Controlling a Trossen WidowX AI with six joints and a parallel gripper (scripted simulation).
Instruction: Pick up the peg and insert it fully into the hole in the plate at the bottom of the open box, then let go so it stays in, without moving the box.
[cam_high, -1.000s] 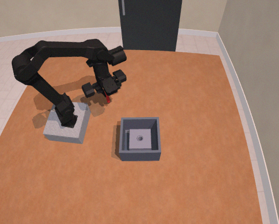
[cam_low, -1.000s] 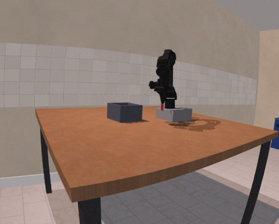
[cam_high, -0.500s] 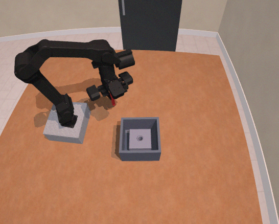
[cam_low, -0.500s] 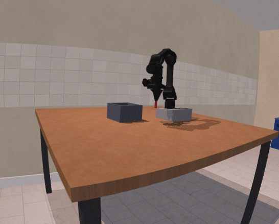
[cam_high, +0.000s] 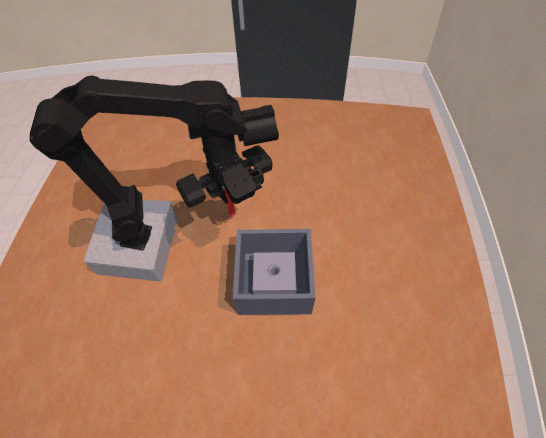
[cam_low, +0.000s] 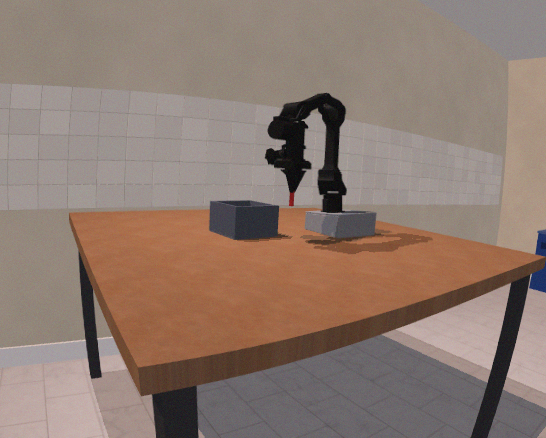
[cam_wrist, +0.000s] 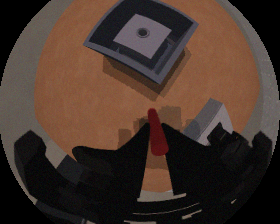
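My hand is 13 cm above the pale plate, 11 cm to the left of it and 11 cm short of it. Also, from my hand: red peg 4 cm below; then box 15 cm below, 11 cm to the right, 11 cm ahead.
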